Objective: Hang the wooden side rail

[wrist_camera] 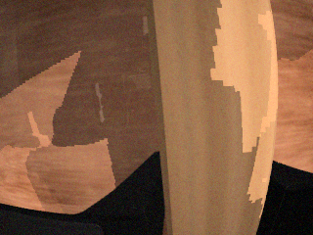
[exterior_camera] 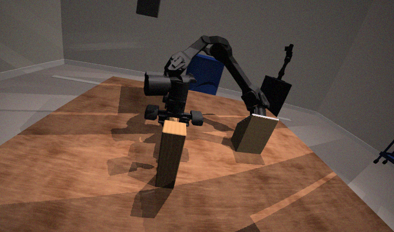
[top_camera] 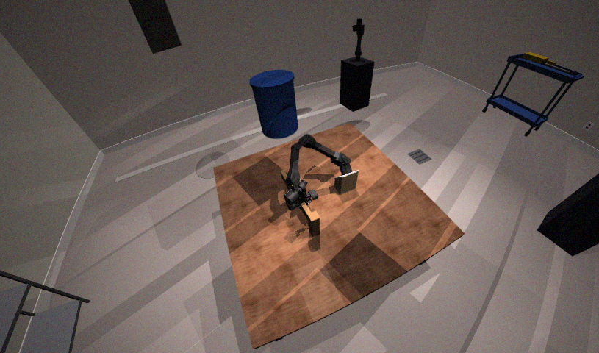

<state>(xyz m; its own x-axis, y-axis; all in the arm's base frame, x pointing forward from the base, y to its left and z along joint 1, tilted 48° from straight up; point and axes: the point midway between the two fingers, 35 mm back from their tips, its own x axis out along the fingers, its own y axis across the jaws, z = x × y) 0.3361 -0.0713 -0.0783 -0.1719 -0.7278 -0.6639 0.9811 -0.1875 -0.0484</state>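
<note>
The wooden headboard post lies 16 cm to the left of my gripper tip, 5 cm above it and 2 cm ahead of it.
</note>
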